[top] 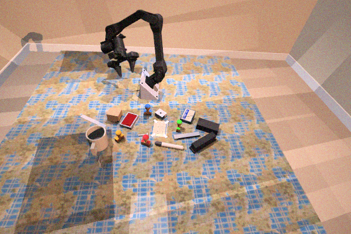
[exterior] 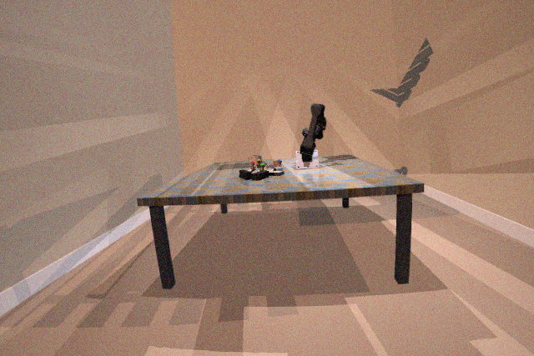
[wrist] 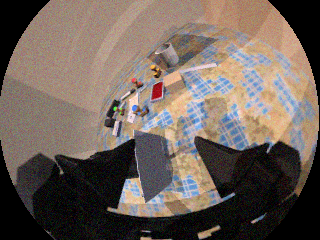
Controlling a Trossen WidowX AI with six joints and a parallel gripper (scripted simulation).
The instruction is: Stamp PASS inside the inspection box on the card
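Now: gripper tip 290 mm to the right of the green-knobbed stamp, 250 mm short of it and 110 mm above it. Also, from my gripper tip: white box (200 mm to the left, 170 mm ahead, 110 mm below); then red ink pad (220 mm ahead, 120 mm below, 40 mm to the left); then wooden block (200 mm ahead, 110 mm below, 40 mm to the right).
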